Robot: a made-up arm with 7 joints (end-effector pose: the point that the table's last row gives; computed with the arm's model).
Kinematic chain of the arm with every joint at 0, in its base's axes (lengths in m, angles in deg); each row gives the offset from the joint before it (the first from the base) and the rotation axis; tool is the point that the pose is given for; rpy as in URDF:
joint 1: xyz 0 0 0.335 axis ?
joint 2: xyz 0 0 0 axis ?
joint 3: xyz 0 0 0.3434 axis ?
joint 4: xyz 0.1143 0 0 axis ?
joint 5: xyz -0.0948 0 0.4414 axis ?
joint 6: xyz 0 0 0 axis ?
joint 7: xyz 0.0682 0 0 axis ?
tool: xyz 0 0 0 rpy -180 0 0
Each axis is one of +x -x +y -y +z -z.
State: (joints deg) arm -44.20 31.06 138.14 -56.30 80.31 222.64 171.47
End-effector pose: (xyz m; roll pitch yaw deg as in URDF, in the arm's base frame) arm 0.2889 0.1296 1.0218 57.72 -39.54 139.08
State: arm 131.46 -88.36 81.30 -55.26 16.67 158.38 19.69
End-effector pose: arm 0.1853 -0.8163 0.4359 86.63 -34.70 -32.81
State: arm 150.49 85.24 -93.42 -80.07 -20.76 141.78 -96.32
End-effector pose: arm -0.2142 0.7713 0.3970 -50.46 68.43 -19.93
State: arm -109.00 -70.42 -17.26 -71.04 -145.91 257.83 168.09
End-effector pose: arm 0.0038 0.3900 0.9169 -8.86 -70.14 104.60
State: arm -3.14 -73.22 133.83 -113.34 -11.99 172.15 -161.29
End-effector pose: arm -0.3970 0.4397 0.0231 -134.20 -0.52 -29.84
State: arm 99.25 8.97 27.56 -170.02 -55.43 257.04 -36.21
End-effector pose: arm -0.1779 0.2134 0.2892 104.28 -53.63 -99.58
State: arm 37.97 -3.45 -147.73 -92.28 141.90 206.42 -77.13
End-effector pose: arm -0.2307 -0.4964 0.6800 -118.94 -25.02 156.50
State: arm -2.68 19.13 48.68 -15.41 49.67 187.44 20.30
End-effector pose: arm 0.3589 0.0210 1.0548 -29.03 10.27 -66.74
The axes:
joint 1: +z
joint 2: +y
joint 3: +z
joint 4: -y
joint 5: +z
joint 6: -y
joint 7: -z

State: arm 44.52 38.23 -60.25 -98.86 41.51 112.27 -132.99
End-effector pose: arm 0.7236 -0.0680 0.4479 178.98 -5.38 104.17
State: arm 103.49 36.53 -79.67 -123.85 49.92 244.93 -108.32
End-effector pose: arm 0.4314 0.2969 0.4771 57.17 10.42 75.88
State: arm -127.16 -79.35 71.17 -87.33 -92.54 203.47 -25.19
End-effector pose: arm 0.6688 0.0282 0.5270 -103.75 71.72 -137.97
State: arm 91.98 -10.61 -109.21 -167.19 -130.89 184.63 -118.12
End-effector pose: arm 0.2631 -0.0143 0.2589 -179.00 14.84 -128.66
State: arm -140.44 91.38 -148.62 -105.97 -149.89 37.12 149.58
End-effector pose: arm -0.4674 0.0006 0.8677 -160.93 65.53 99.66
